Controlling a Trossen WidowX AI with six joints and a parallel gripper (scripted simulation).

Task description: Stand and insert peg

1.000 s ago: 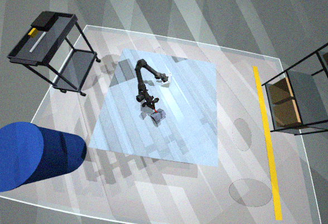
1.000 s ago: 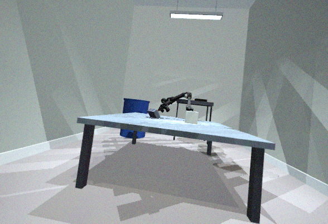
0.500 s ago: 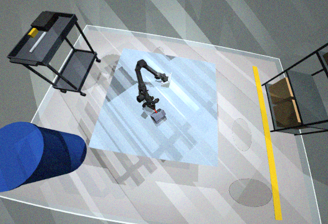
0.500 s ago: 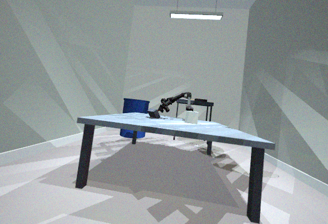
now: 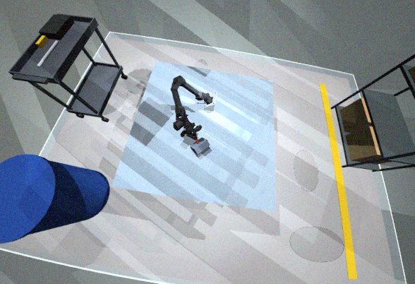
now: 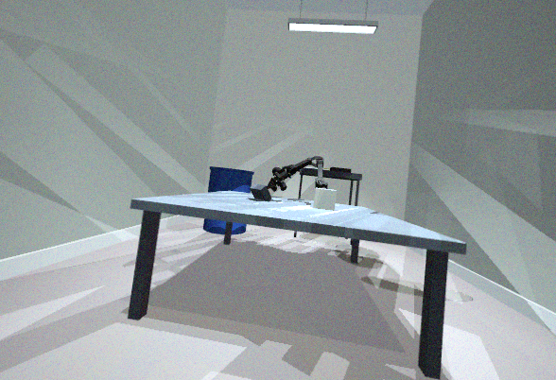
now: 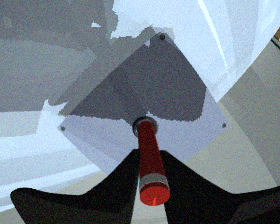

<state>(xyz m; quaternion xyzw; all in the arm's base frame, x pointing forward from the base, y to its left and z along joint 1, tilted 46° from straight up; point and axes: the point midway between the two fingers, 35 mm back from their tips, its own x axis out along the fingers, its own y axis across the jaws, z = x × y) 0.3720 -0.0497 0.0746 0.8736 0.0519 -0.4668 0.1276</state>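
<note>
Right now the sloped panel is 40 mm to the left of my gripper tip, 40 mm below it and 30 mm ahead of it. The rest, counted from my gripper tip: peg (10 mm to the right, 10 mm behind, 10 mm above).
</note>
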